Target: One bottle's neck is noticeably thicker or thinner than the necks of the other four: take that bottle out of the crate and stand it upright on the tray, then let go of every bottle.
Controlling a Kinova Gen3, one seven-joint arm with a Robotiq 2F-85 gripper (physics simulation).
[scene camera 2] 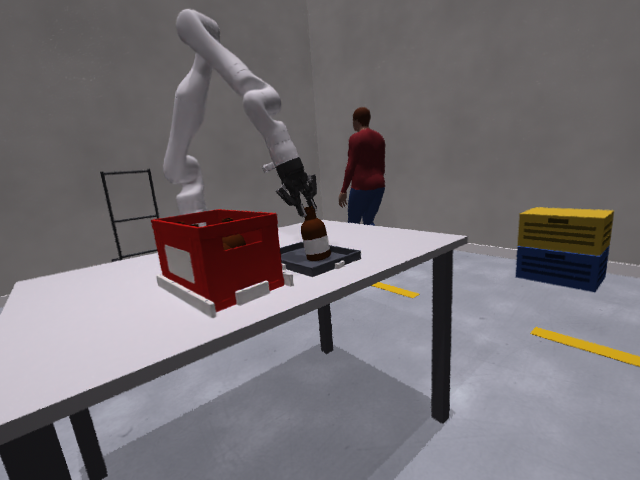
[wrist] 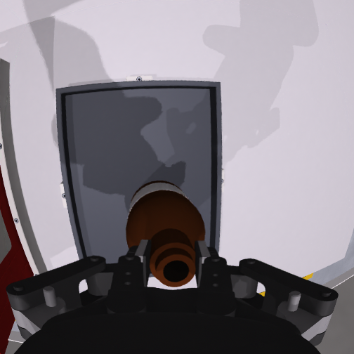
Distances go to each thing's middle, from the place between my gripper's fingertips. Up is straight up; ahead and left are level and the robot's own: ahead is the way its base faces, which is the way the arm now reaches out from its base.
Now: the dark tray [scene camera 2: 294,256] 13 cm below my hand, 1 cm to the right of it and 1 cm behind it. Also, from my hand: red crate [scene camera 2: 194,257] 28 cm to the right, 5 cm below, 5 cm behind.
